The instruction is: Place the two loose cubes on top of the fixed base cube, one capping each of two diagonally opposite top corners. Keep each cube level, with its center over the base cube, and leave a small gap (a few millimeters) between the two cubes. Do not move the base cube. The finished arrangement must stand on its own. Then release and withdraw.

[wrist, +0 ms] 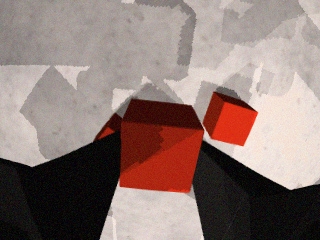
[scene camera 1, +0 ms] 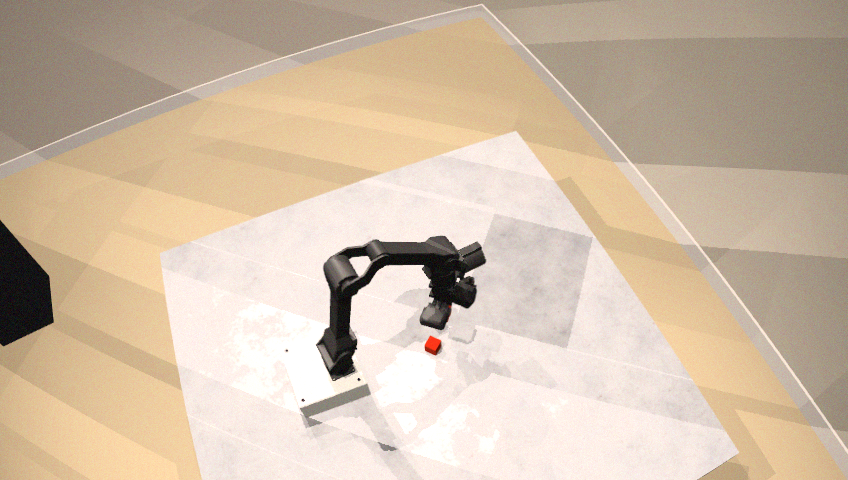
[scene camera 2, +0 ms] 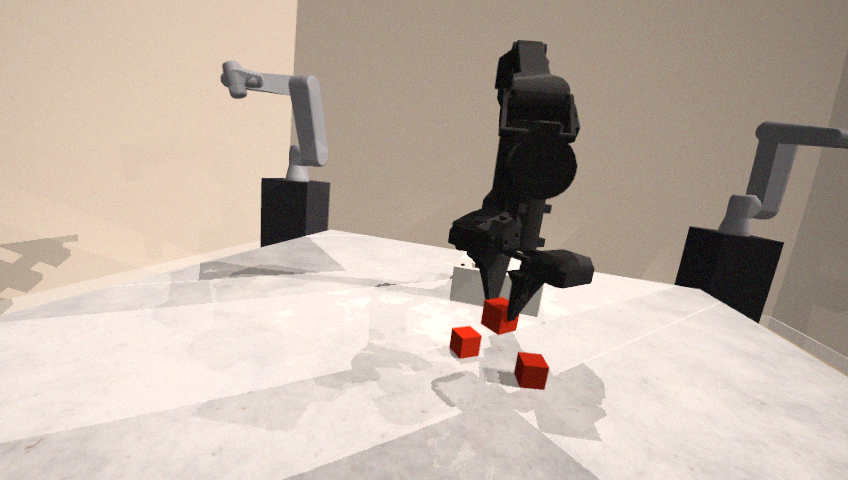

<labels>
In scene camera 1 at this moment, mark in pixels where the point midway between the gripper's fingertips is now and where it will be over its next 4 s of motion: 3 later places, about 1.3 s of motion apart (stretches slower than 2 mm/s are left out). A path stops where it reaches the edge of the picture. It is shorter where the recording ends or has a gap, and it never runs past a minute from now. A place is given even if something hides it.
My gripper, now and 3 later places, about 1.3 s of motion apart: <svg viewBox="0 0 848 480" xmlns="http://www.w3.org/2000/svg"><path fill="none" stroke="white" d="M443 312L426 302L425 299L433 327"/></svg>
</labels>
